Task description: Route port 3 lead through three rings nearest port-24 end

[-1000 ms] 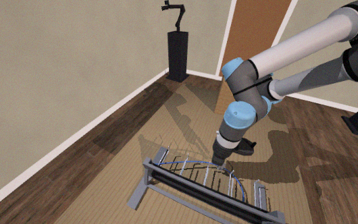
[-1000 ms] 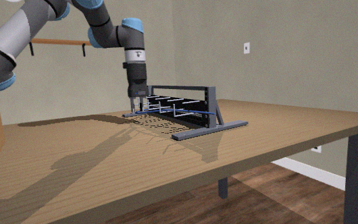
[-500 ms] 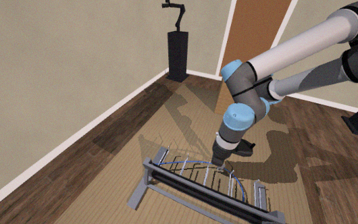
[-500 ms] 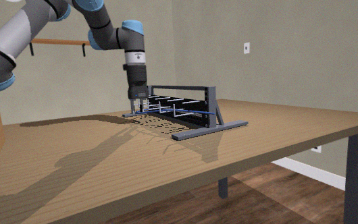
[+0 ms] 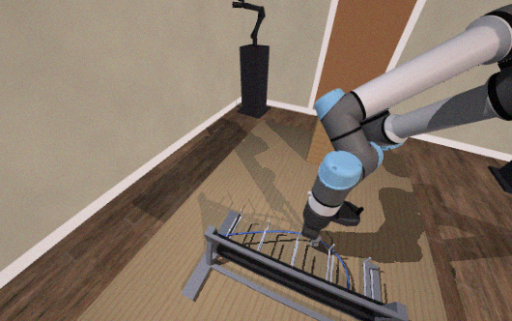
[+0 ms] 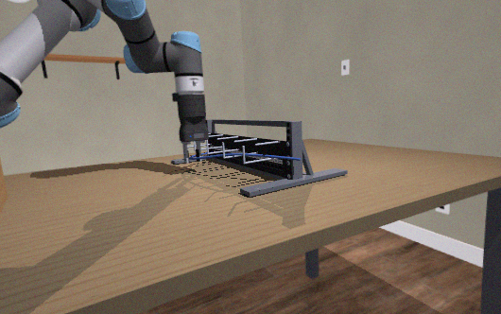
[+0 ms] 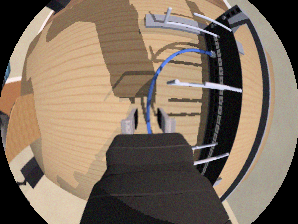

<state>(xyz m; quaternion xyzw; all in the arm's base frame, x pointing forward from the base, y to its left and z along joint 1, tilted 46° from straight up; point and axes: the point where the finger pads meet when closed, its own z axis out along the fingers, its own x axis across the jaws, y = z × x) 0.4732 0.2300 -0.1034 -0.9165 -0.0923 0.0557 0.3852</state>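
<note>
Right now the grey rack is 150 mm ahead of my hand, 30 mm to the right of it and 20 mm above it.
</note>
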